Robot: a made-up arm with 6 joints.
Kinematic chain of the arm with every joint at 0, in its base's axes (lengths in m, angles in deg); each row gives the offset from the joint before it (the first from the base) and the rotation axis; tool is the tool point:
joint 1: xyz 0 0 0.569 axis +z
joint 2: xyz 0 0 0 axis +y
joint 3: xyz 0 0 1.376 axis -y
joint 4: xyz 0 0 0 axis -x
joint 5: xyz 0.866 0 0 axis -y
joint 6: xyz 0 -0.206 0 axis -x
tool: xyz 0 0 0
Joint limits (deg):
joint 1: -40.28..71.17
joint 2: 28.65..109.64
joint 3: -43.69..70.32
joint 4: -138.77..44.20
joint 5: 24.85..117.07
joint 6: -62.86..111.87
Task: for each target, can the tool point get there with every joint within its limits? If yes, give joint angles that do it. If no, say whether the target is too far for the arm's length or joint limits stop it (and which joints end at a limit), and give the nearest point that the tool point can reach.
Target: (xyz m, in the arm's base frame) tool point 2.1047 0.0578 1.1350
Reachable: yes | joints 6.87 63.31 55.38 19.31 107.89 0.86
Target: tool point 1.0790 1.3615 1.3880
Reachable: yes | joints 49.92 39.78 37.19 -104.34 83.80 -37.38
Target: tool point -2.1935 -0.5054 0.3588
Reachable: no: joint limits stop it (at a limit: joint 1, joint 2, joint 3, joint 4) | nearest point 0.0022 0.4865 -0.1609 | short by 2.465 m
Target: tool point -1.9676 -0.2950 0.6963
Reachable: no: joint limits stop it (at a limit: joint 1, joint 2, joint 3, joint 4) | nearest point 0.0022 0.4865 -0.1609 | short by 2.286 m
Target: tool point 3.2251 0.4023 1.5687
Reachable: no: too far | nearest point 2.1341 0.2662 1.2305 | short by 1.150 m
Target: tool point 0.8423 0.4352 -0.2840
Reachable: yes | joints 23.44 93.13 -12.96 -108.17 45.97 40.83
